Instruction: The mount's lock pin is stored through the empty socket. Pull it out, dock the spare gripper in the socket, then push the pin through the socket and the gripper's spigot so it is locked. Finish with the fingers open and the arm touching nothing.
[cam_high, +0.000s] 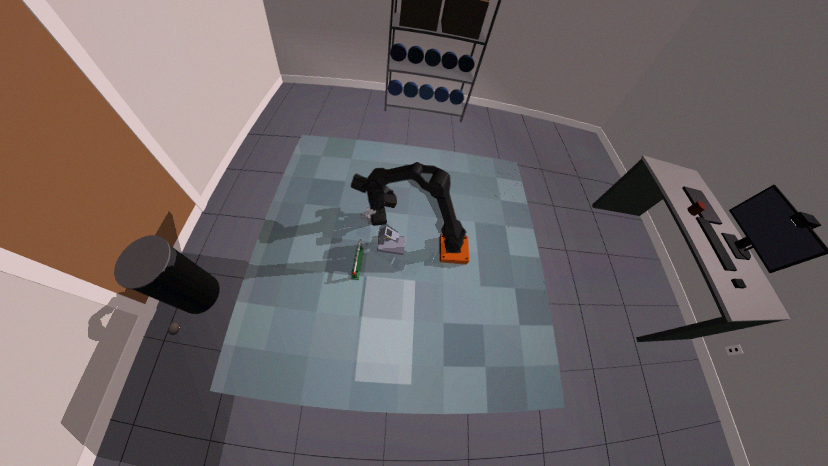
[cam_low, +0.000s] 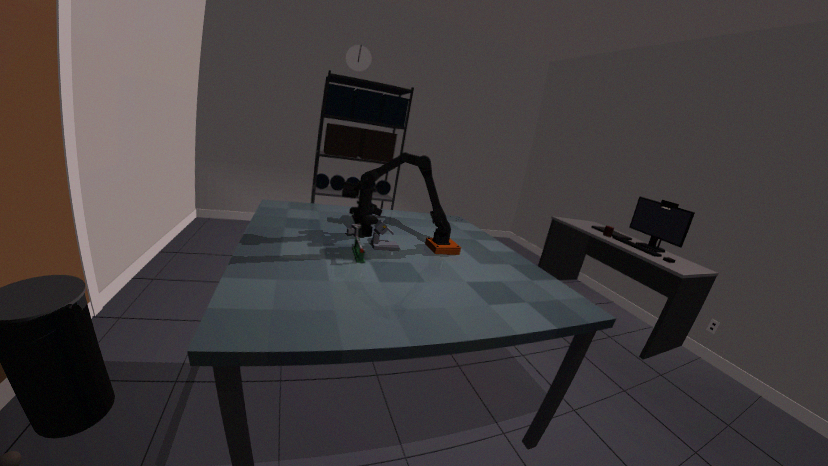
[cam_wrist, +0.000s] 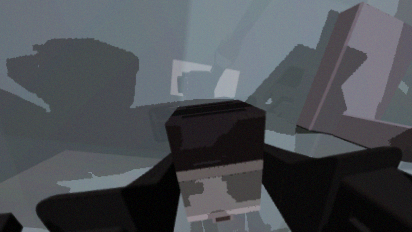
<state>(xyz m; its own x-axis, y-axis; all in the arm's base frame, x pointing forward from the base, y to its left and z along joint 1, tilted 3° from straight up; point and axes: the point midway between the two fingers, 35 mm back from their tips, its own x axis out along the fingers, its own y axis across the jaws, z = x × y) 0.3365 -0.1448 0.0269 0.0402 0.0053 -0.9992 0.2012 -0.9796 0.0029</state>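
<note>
My gripper tip is now 2 cm below the spare gripper and 1 cm short of it. From my gripper tip the other things lie so: green bracket: 23 cm to the left, 6 cm ahead, 2 cm above; grey mount: 14 cm to the left, 6 cm behind, 4 cm above.
</note>
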